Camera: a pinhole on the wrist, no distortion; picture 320 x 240 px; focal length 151.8 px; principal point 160.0 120.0 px. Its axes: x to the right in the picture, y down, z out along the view. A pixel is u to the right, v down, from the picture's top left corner.
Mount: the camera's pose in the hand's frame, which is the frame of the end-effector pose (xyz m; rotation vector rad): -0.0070 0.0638 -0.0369 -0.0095 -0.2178 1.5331
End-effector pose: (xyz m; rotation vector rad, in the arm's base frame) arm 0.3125 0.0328 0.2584 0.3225 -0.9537 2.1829
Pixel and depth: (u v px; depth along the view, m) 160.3 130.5 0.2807
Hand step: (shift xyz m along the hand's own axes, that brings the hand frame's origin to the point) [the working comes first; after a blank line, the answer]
In the camera's frame: 0.0006 0.0194 0.2807

-0.0673 0.0287 0.2357
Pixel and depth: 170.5 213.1 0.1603
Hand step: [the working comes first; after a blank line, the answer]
In the camera's frame: 0.0111 0.0983 0.1603

-0.1275 0.0580 0.1078
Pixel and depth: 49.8 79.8 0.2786
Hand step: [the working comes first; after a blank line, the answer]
In the camera's frame: -0.2023 -0.0738 0.2786

0.0206 -0.1759 0.2196
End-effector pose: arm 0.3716 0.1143 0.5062 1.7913 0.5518 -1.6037
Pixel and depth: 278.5 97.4 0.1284
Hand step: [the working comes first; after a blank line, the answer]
In the camera's frame: 0.1002 -0.0191 0.1284

-0.0047 0.1456 0.1052
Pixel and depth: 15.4 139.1 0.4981
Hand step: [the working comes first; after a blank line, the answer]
In the camera's frame: -0.4745 0.0627 0.4981

-0.1526 -0.4684 0.3787
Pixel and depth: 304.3 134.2 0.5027
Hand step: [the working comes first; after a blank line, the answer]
In the camera's frame: 0.4779 0.0470 0.5027

-0.1165 0.4738 0.5137
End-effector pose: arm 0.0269 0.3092 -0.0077 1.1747 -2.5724 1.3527
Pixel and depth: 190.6 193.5 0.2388
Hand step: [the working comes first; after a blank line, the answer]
In the camera's frame: 0.0481 0.1156 0.2388

-0.1553 0.0853 0.1873
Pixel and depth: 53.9 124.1 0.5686
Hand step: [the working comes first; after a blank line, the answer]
In the camera's frame: -0.3974 0.0154 0.5686

-0.1144 -0.4032 0.4650
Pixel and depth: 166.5 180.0 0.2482
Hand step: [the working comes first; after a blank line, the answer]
In the camera's frame: 0.0106 0.0981 0.2482

-0.1402 0.0461 0.1940
